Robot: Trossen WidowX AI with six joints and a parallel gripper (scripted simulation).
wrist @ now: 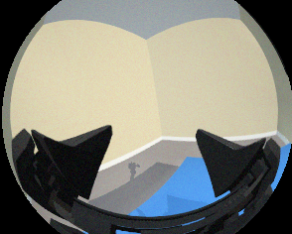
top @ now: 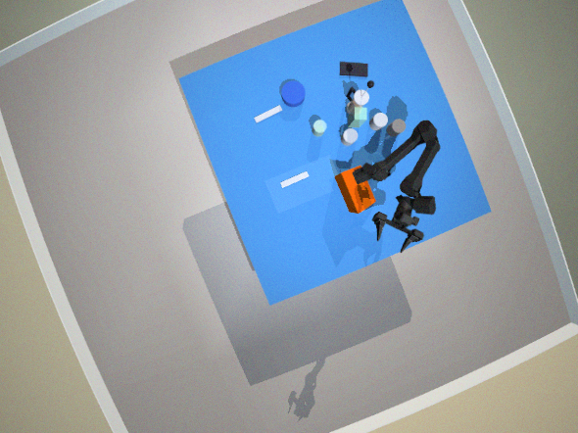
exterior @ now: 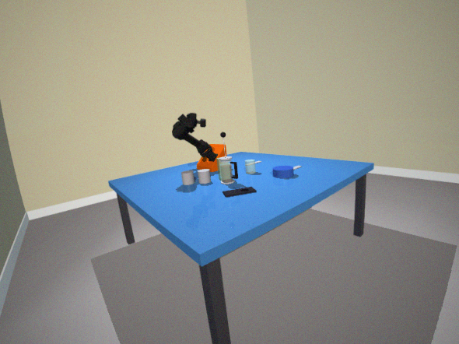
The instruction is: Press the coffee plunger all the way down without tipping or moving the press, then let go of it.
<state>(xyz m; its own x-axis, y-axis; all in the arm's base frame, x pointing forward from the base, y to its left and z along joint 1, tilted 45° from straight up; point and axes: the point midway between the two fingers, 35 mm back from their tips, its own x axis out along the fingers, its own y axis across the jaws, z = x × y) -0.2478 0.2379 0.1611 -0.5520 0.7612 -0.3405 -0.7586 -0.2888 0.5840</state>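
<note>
The coffee press lies 630 mm ahead of my gripper tip, 240 mm to the right of it and 240 mm below it. The rest, counted from my gripper tip: flat black slab 800 mm ahead, 370 mm below, 340 mm to the right; blue pan 800 mm ahead, 350 mm below, 20 mm to the left; pale green mug 580 mm ahead, 330 mm below, 20 mm to the right.
</note>
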